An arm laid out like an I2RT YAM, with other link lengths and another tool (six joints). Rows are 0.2 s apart.
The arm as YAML. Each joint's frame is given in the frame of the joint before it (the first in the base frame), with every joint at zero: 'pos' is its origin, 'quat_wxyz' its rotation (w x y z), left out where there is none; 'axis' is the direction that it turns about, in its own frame. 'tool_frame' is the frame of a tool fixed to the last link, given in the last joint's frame.
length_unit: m
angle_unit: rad
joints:
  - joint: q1
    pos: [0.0, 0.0, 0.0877]
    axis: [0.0, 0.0, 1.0]
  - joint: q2
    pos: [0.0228, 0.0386, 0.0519]
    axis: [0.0, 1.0, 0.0]
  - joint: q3
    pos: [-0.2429, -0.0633, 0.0]
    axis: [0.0, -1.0, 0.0]
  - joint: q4
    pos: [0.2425, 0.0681, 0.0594]
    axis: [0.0, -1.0, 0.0]
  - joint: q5
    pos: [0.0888, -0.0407, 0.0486]
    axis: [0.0, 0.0, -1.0]
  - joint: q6
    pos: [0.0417, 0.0, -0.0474]
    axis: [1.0, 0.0, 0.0]
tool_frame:
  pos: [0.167, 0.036, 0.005]
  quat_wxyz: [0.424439, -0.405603, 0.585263, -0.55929]
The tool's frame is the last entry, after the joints.
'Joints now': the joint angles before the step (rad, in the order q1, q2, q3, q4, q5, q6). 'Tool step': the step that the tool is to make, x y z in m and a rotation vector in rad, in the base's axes. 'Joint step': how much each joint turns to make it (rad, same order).
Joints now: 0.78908 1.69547 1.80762 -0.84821 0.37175 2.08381
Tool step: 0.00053 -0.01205 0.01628 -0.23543 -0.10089 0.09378
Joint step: 0.00000 -0.02634 -0.00041 -0.01601 0.08925 -0.26169
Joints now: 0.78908 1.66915 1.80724 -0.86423 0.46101 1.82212
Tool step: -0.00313 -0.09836 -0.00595 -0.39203 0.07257 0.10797
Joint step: -0.19493 -0.10070 0.00649 -0.22811 -0.03090 -0.43527
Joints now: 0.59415 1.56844 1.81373 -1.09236 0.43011 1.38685
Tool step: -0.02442 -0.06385 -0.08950 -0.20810 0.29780 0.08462
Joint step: -0.16823 0.00191 -0.12244 -0.14955 -0.10871 -0.24490
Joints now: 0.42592 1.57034 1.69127 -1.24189 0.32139 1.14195
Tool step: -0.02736 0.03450 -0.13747 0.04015 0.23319 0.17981
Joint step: -0.00039 0.06903 -0.36396 0.26437 -0.18845 -0.12361
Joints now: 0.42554 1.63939 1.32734 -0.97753 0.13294 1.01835
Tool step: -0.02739 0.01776 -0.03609 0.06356 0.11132 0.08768
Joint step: -0.00001 0.02784 -0.08433 0.04121 -0.12207 -0.05990
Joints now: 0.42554 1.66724 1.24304 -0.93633 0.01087 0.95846
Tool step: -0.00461 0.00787 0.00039 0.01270 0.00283 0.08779
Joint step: 0.00000 0.00000 -0.00038 0.00267 -0.03089 -0.08316
